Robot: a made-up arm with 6 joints. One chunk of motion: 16 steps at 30 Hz.
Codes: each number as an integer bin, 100 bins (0 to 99) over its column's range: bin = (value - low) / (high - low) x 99, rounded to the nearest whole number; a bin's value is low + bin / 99 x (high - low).
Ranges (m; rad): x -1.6..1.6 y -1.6..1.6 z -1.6..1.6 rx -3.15..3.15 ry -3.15..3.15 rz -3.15..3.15
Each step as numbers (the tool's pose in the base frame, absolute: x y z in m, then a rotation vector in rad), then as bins.
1 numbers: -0.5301 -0.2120 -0.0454 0.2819 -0.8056 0.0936
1 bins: 33 43 48 54 37 51
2 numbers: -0.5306 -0.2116 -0.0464 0.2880 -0.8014 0.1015
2 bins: 33 43 48 54 37 51
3 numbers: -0.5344 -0.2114 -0.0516 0.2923 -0.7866 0.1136
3 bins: 33 43 48 54 37 51
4 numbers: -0.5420 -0.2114 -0.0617 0.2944 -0.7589 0.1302
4 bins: 33 43 48 54 38 52
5 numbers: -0.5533 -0.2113 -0.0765 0.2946 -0.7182 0.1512
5 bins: 32 43 47 54 38 52
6 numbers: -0.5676 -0.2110 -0.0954 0.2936 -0.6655 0.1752
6 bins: 32 43 47 54 39 52
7 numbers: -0.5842 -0.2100 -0.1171 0.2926 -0.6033 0.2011
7 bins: 31 43 46 54 40 53
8 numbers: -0.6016 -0.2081 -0.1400 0.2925 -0.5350 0.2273
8 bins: 31 43 45 54 41 53
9 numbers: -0.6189 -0.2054 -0.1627 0.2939 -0.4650 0.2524
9 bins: 30 43 44 54 42 53
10 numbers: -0.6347 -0.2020 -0.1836 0.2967 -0.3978 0.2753
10 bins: 30 43 44 54 43 54
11 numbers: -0.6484 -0.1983 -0.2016 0.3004 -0.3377 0.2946
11 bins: 29 43 43 54 44 54
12 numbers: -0.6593 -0.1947 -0.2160 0.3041 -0.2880 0.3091
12 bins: 29 43 43 54 45 54
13 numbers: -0.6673 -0.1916 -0.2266 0.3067 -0.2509 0.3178
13 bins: 29 44 42 54 46 54
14 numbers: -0.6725 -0.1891 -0.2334 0.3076 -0.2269 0.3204
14 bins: 29 44 42 54 46 55
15 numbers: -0.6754 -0.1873 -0.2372 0.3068 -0.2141 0.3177
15 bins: 29 44 42 54 46 54
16 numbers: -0.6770 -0.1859 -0.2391 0.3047 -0.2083 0.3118
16 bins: 29 44 42 54 46 54
